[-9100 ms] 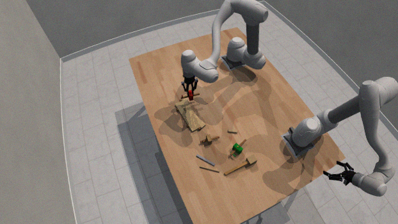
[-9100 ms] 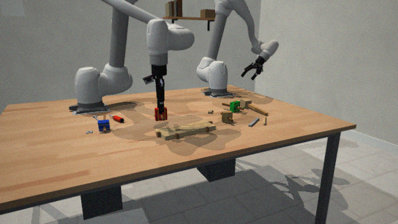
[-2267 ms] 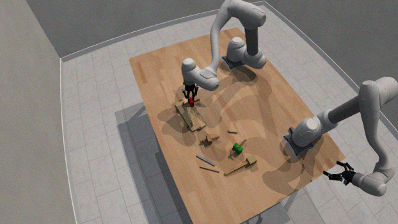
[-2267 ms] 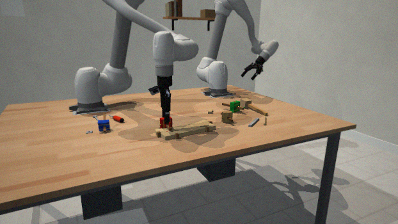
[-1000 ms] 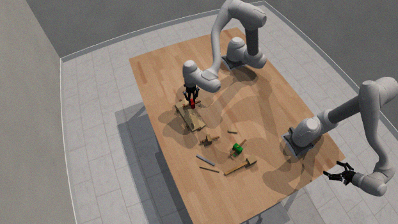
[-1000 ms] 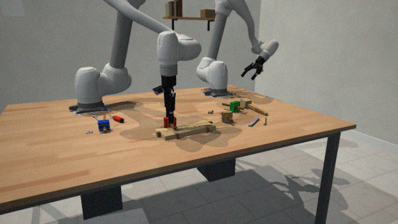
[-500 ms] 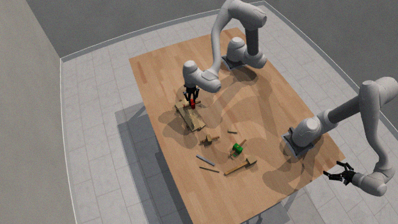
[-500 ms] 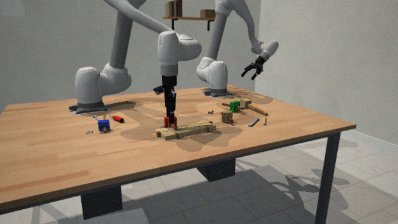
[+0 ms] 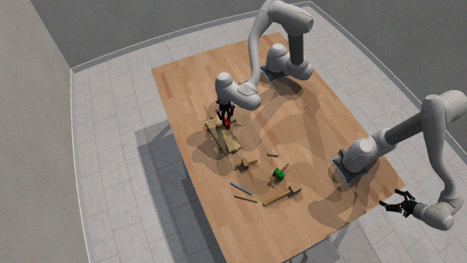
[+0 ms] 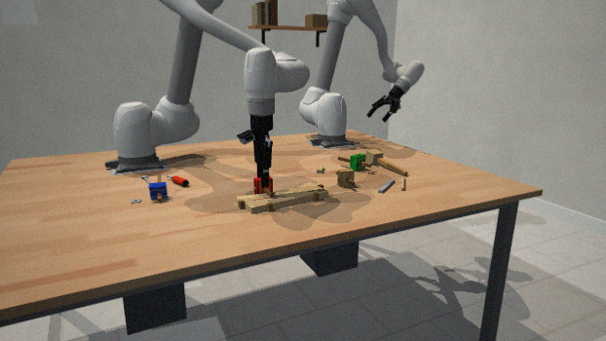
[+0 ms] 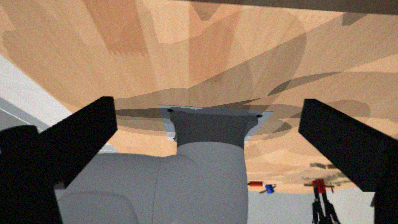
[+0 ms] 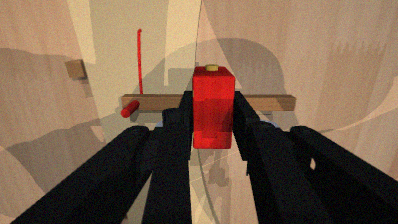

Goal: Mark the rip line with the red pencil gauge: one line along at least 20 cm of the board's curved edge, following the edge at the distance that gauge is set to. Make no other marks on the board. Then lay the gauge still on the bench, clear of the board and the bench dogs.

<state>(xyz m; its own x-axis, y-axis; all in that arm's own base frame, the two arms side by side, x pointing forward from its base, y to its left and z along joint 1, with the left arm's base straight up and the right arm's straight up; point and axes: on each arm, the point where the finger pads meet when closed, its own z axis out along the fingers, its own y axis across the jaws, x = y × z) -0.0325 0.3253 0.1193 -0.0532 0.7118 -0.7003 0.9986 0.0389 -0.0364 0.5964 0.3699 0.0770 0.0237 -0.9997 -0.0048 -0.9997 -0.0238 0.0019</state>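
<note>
The red pencil gauge lies 1 cm ahead of my right hand, 2 cm to the right of it and 4 cm below it. From my right hand the other things lie so: pale board (6 cm ahead, 5 cm to the left, 7 cm below); then wooden gauge (3 cm ahead, 32 cm to the left, 5 cm below); then blue gauge (16 cm behind, 32 cm to the right, 6 cm below).
</note>
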